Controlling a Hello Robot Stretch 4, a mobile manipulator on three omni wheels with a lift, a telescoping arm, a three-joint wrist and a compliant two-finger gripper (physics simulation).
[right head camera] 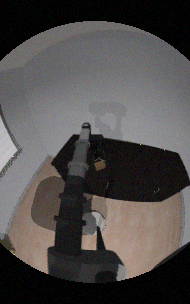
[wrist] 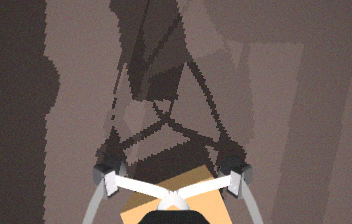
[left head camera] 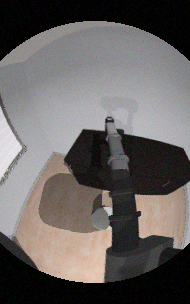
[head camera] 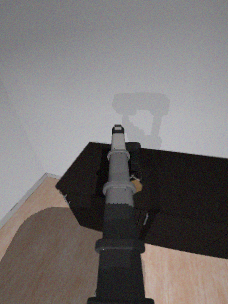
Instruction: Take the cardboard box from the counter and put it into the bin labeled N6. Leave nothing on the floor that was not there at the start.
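Seen in the pictures: gripper, between the fingertips: [wrist: 173, 169]; robot's base, origin of its link: [right head camera: 91, 222] [left head camera: 103, 217].
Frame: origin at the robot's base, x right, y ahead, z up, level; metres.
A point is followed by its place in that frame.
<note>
The small tan cardboard box [head camera: 136, 185] {x 0.111, y 0.547, z 0.933 m} [right head camera: 100, 165] {x 0.104, y 0.534, z 0.928 m} [wrist: 210, 204] {x 0.122, y 0.574, z 0.933 m} sits on the dark counter [head camera: 185, 185] {x 0.455, y 0.574, z 0.883 m} [left head camera: 150, 160] {x 0.494, y 0.537, z 0.883 m} [right head camera: 145, 172] {x 0.563, y 0.462, z 0.883 m}, turned at an angle. In the left head view the arm hides it. My gripper [right head camera: 98, 159] [wrist: 173, 169] {x 0.088, y 0.593, z 0.882 m} is low over the counter, its fingertips apart on either side of the box's far part. I see bare space between each fingertip and the box, so the gripper is open. The wrist body hides the box's near part. The bin labeled N6 does not show in these views.
My arm [head camera: 119, 195] {x 0.000, y 0.247, z 1.292 m} [left head camera: 124, 215] {x -0.010, y 0.081, z 1.305 m} [right head camera: 70, 215] {x 0.008, y 0.095, z 1.294 m} reaches across the counter. A grey wall [head camera: 60, 75] {x -0.505, y 1.269, z 1.518 m} stands behind it. A pale round object [left head camera: 101, 218] {x -0.031, y -0.007, z 0.187 m} [right head camera: 99, 220] {x 0.121, y 0.041, z 0.187 m} is low in front of the counter. A brownish object [right head camera: 7, 245] shows at the lower left edge.
</note>
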